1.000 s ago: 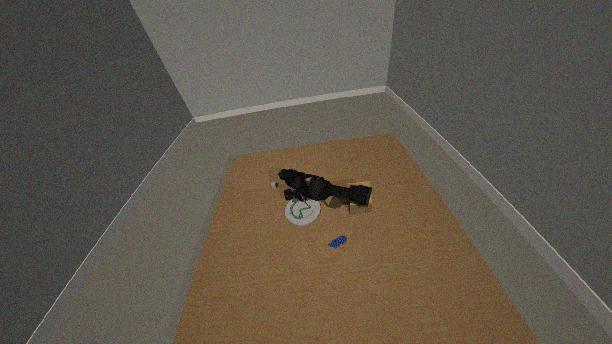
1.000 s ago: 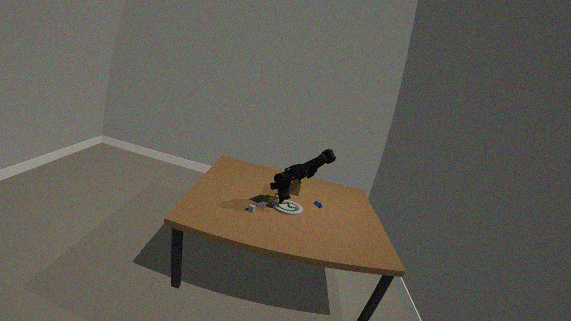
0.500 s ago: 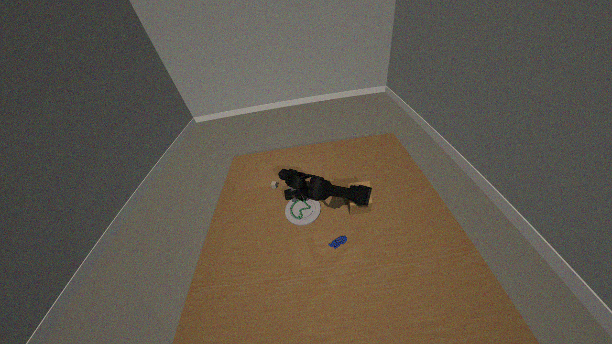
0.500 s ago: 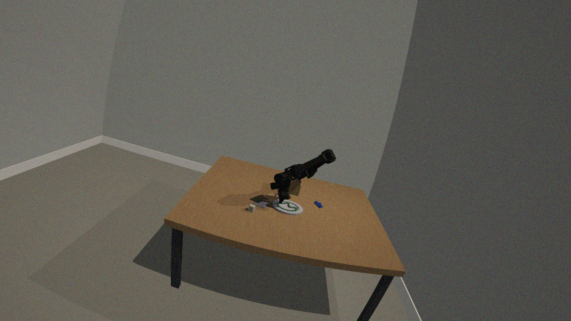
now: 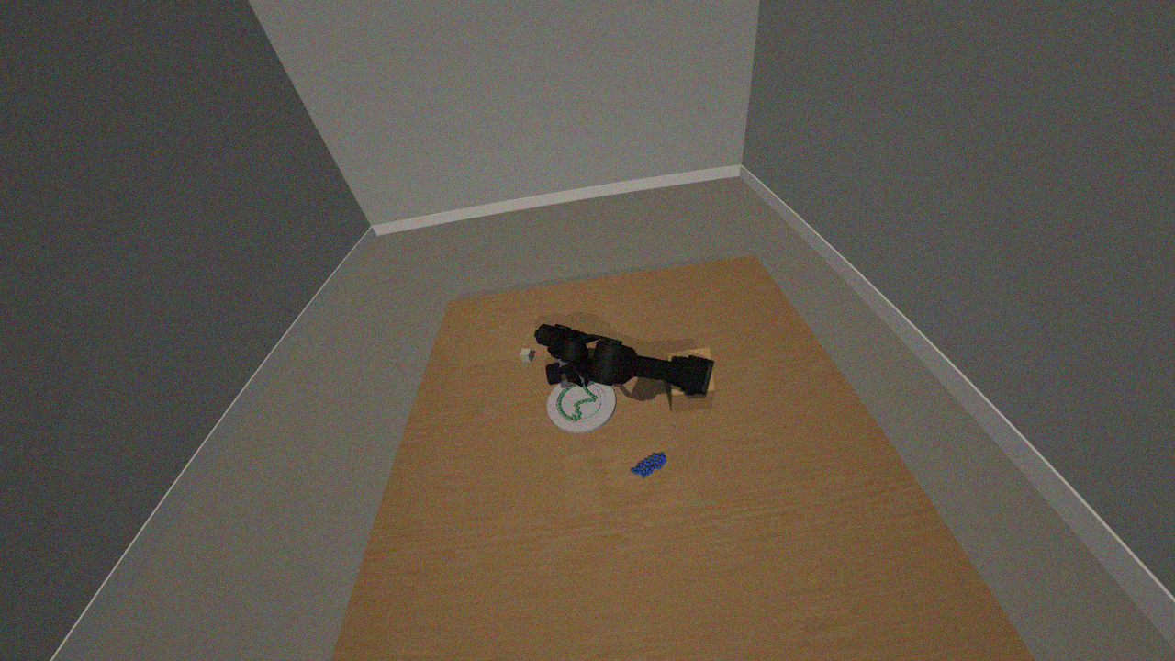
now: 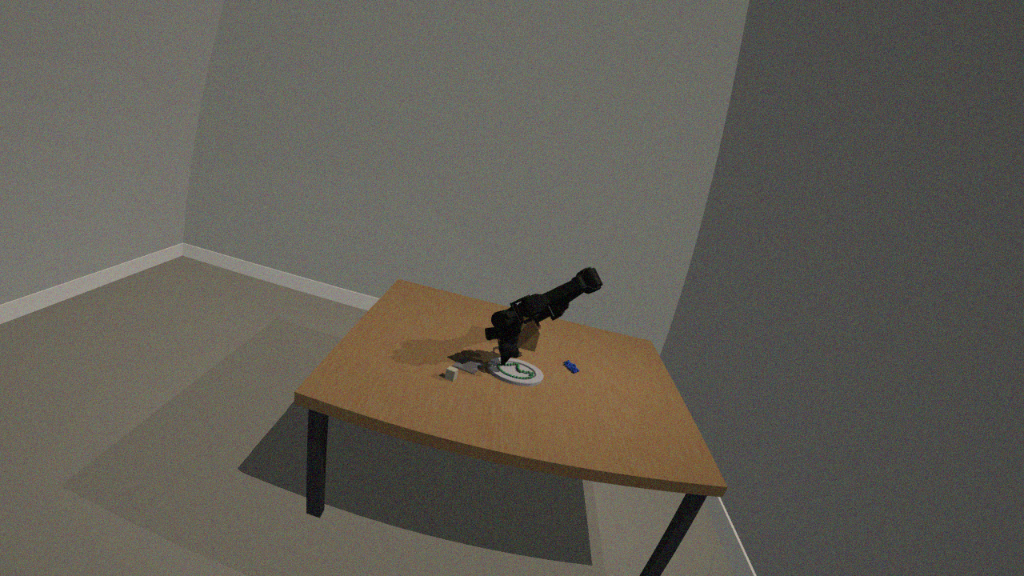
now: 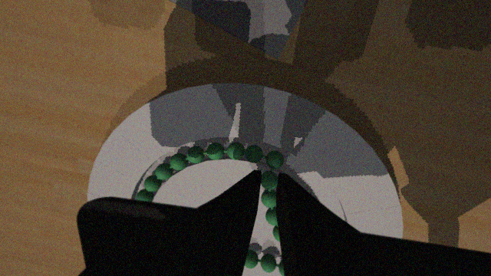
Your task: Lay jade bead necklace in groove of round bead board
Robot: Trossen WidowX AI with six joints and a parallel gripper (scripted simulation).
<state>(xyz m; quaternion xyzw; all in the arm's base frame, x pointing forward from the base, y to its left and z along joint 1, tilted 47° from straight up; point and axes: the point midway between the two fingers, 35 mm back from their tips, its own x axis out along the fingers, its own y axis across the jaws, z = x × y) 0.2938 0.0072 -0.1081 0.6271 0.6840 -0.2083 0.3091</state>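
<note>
The round bead board lies 5 cm to the left of my gripper tip, 1 cm below it and 1 cm ahead of it. Round my gripper tip: pale block (19 cm ahead, 15 cm to the right); flat grey plate (11 cm to the right, 5 cm ahead, 1 cm below).
</note>
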